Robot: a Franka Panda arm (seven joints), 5 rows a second.
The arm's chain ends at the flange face. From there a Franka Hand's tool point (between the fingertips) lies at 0.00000 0.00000 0.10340 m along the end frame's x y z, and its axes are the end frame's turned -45 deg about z.
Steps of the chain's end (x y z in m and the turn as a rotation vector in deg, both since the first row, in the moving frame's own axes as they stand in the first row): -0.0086, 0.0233, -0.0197, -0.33, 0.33, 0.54; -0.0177, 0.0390, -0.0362, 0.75, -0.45, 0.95; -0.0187, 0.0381, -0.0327, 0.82, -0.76, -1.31; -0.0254, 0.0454, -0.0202, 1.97, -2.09, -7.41; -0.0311, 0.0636, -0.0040, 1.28, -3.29, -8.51
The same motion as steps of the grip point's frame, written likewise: -0.0226, 0.0112, -0.0197, -0.47, 0.00, 0.54; -0.0397, 0.0135, -0.0362, 0.85, 0.21, 0.95; -0.0401, 0.0117, -0.0327, 1.12, 0.04, -1.31; -0.0506, 0.0090, -0.0203, 2.87, -0.08, -7.41; -0.0699, 0.0174, -0.0042, 3.23, -1.42, -8.51
